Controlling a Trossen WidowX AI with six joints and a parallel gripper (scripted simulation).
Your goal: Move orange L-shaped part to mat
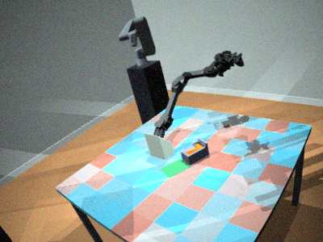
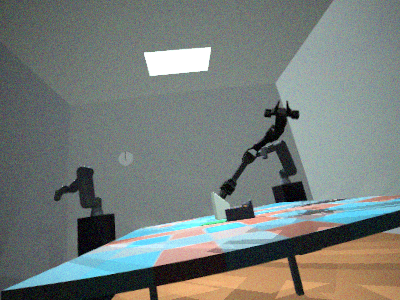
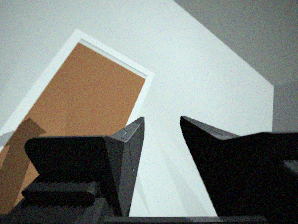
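The orange L-shaped part lies 530 mm below my gripper tip, 300 mm to the right of it and 230 mm behind it. From my gripper tip the other things lie so: green mat (590 mm below, 450 mm to the right, 290 mm behind).
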